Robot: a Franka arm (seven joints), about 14 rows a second.
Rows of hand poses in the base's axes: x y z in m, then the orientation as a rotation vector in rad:
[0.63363, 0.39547, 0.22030, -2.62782, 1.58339, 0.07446]
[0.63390, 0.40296, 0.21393, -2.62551, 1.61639, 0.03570]
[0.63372, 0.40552, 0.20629, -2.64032, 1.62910, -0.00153]
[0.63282, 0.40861, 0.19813, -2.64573, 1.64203, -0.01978]
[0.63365, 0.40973, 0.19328, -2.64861, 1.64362, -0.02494]
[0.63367, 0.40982, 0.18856, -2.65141, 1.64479, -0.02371]
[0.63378, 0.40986, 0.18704, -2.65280, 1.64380, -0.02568]
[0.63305, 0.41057, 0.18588, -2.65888, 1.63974, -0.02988]
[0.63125, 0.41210, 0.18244, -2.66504, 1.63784, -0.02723]
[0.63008, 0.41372, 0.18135, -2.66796, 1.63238, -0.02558]
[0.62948, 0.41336, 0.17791, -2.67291, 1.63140, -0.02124]
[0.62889, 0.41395, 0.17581, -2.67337, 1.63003, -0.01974]
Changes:
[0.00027, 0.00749, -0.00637, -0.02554, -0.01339, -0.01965]
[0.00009, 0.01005, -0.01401, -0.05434, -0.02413, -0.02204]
[-0.00081, 0.01314, -0.02217, -0.07021, -0.02802, -0.02743]
[0.00002, 0.01426, -0.02702, -0.07476, -0.02913, -0.02737]
[0.00004, 0.01435, -0.03174, -0.07690, -0.02692, -0.02696]
[0.00015, 0.01439, -0.03326, -0.07813, -0.02769, -0.02598]
[-0.00058, 0.01510, -0.03442, -0.08214, -0.02858, -0.02175]
[-0.00238, 0.01663, -0.03786, -0.08486, -0.02506, -0.01848]
[-0.00355, 0.01825, -0.03895, -0.08399, -0.02453, -0.01450]
[-0.00415, 0.01789, -0.04239, -0.08570, -0.02034, -0.01213]
[-0.00474, 0.01848, -0.04449, -0.08492, -0.01973, -0.01121]

